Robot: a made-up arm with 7 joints. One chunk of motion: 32 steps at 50 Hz.
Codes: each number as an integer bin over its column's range. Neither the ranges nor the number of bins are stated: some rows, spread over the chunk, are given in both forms.
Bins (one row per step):
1: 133 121 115 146 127 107 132
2: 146 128 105 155 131 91 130
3: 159 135 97 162 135 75 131
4: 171 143 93 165 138 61 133
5: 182 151 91 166 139 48 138
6: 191 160 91 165 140 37 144
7: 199 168 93 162 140 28 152
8: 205 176 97 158 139 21 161
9: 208 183 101 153 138 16 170
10: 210 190 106 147 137 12 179
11: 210 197 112 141 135 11 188
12: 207 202 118 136 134 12 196
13: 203 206 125 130 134 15 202
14: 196 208 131 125 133 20 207
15: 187 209 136 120 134 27 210
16: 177 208 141 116 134 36 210
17: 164 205 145 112 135 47 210
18: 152 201 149 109 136 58 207
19: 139 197 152 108 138 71 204
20: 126 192 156 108 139 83 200
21: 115 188 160 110 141 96 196
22: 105 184 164 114 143 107 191
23: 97 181 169 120 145 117 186
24: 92 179 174 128 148 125 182
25: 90 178 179 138 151 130 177
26: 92 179 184 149 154 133 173
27: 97 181 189 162 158 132 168
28: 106 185 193 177 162 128 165
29: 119 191 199 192 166 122 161
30: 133 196 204 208 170 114 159
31: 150 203 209 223 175 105 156
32: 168 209 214 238 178 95 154
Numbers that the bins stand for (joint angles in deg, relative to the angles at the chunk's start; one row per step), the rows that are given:
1: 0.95 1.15 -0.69 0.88 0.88 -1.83 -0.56
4: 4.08 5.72 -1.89 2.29 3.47 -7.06 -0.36
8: 6.88 12.58 -1.67 1.77 3.71 -11.61 5.46
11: 7.29 16.95 -0.85 0.51 2.76 -12.75 11.07
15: 5.40 19.44 0.47 -1.06 2.53 -10.93 15.65
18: 2.52 17.78 1.18 -1.88 3.00 -7.40 15.02
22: -1.35 14.24 2.00 -1.51 4.65 -1.83 11.70
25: -2.59 13.00 2.83 0.28 6.53 0.78 8.79
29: -0.20 15.70 3.93 4.31 10.06 -0.13 5.46
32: 3.84 19.44 4.75 7.73 12.88 -3.20 4.01
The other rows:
2: 2.02 2.60 -1.24 1.55 1.82 -3.65 -0.98
3: 3.09 4.06 -1.67 2.07 2.76 -5.47 -0.77
5: 4.99 7.38 -2.00 2.37 3.71 -8.54 0.68
6: 5.73 9.25 -2.00 2.29 3.94 -9.79 1.93
7: 6.39 10.92 -1.89 2.07 3.94 -10.82 3.59
9: 7.13 14.04 -1.45 1.40 3.47 -12.18 7.33
10: 7.29 15.49 -1.18 0.95 3.24 -12.64 9.20
12: 7.05 17.98 -0.52 0.13 2.53 -12.64 12.74
13: 6.72 18.82 -0.14 -0.31 2.53 -12.29 13.98
14: 6.14 19.23 0.19 -0.69 2.29 -11.73 15.02
16: 4.58 19.23 0.74 -1.36 2.53 -9.91 15.65
17: 3.51 18.61 0.96 -1.65 2.76 -8.65 15.65
19: 1.45 16.95 1.35 -1.95 3.47 -5.93 14.40
20: 0.38 15.91 1.56 -1.95 3.71 -4.56 13.57
21: -0.53 15.07 1.78 -1.80 4.18 -3.08 12.74
23: -2.01 13.62 2.28 -1.06 5.12 -0.69 10.66
24: -2.42 13.20 2.55 -0.46 5.82 0.22 9.83
26: -2.42 13.20 3.10 1.10 7.24 1.13 7.96
27: -2.01 13.62 3.38 2.07 8.18 1.01 6.92
28: -1.27 14.45 3.60 3.19 9.12 0.56 6.29
30: 0.95 16.74 4.20 5.50 11.00 -1.04 5.05
31: 2.35 18.19 4.47 6.62 12.18 -2.06 4.42

